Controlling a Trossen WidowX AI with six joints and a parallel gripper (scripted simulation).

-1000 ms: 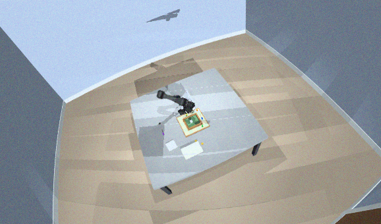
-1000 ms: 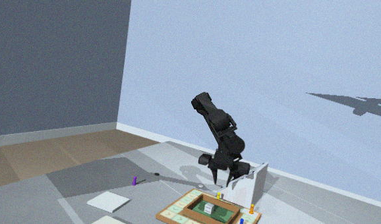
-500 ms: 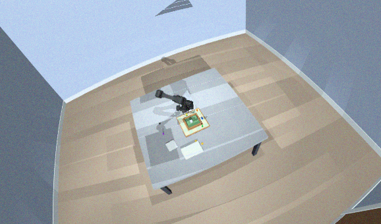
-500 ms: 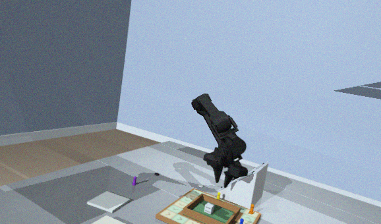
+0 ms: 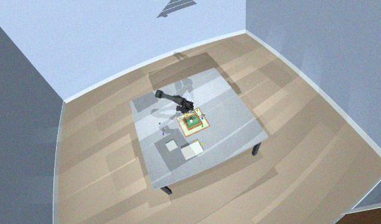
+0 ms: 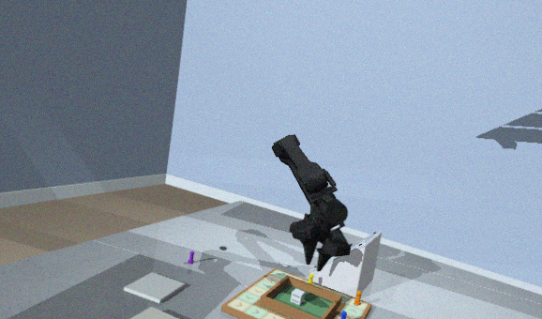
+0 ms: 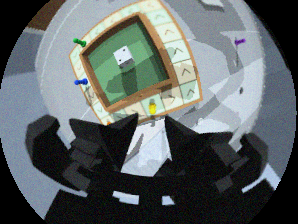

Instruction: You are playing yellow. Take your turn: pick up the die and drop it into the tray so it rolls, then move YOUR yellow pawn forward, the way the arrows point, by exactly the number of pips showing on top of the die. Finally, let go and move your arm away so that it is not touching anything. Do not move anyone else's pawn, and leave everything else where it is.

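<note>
Right now my gripper tip is 40 mm above the yellow pawn. Also, from my gripper tip: green tray (110 mm ahead, 10 mm to the left, 60 mm below); then orange pawn (10 mm ahead, 130 mm to the left, 40 mm below); then white die (110 mm ahead, 40 mm below).
</note>
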